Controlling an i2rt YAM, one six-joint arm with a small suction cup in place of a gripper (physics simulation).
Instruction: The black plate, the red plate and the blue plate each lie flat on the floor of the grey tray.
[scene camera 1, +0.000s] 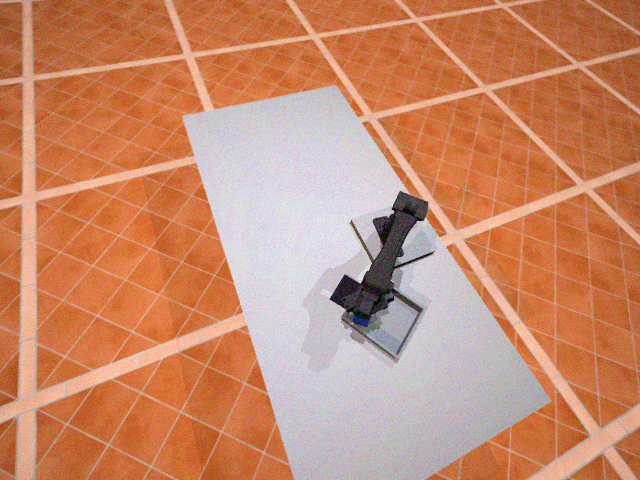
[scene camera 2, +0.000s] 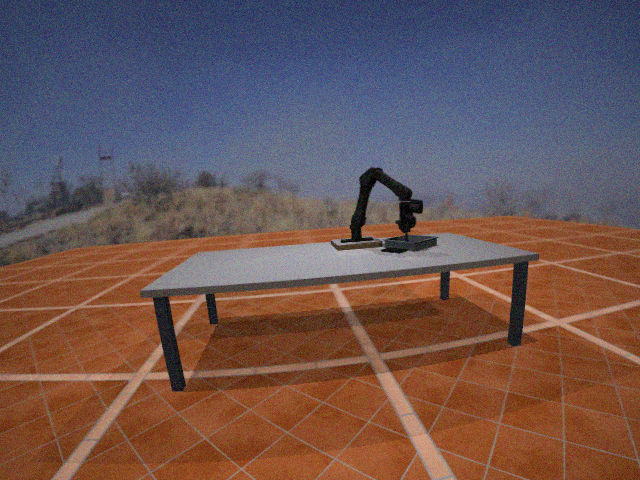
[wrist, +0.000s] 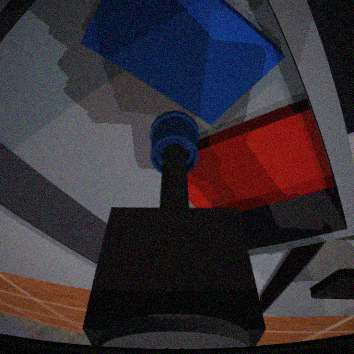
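The black plate lies flat on the table, outside the grey tray and close to one wall. The red plate lies inside the tray against a wall and looks flat; the arm hides it in scene camera 1. The blue plate is inside the tray beside the red plate, near the same wall. It looks flat, but part of it is cut off in the wrist view. My suction cup is over the tray, beside the blue plate, with nothing on it.
The arm's base stands on a board with thin raised edges, close beside the tray. The table has its long edge behind the base. The tray's low walls stand around the cup.
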